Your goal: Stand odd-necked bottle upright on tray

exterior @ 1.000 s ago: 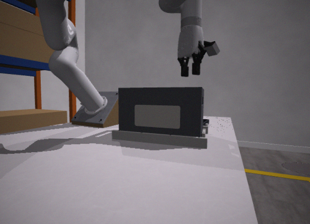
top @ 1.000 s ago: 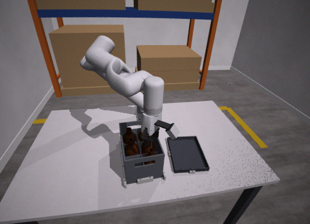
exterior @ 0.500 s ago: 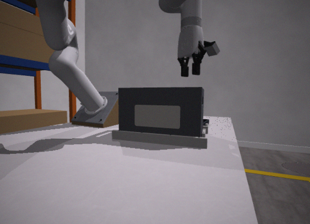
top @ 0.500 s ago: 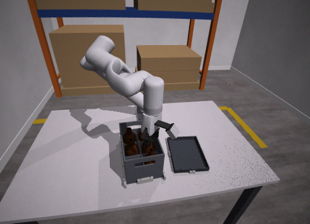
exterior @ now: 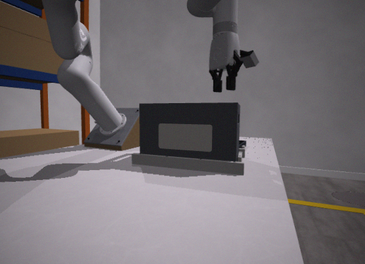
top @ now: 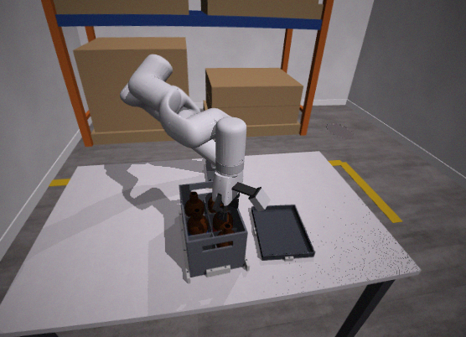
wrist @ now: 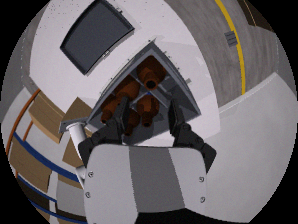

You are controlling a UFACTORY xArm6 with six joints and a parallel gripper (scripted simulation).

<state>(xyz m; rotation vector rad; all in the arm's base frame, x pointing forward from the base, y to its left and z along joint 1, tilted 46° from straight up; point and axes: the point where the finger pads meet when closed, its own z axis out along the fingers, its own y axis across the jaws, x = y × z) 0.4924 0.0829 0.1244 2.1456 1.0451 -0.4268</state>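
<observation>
The dark grey crate lies 150 mm below my hand, 80 mm behind it and 50 mm to the right of it. Also, from my hand: glass bottle: 180 mm behind, 150 mm below, 20 mm to the right; dark tray: 220 mm to the left, 220 mm below, 90 mm behind.
</observation>
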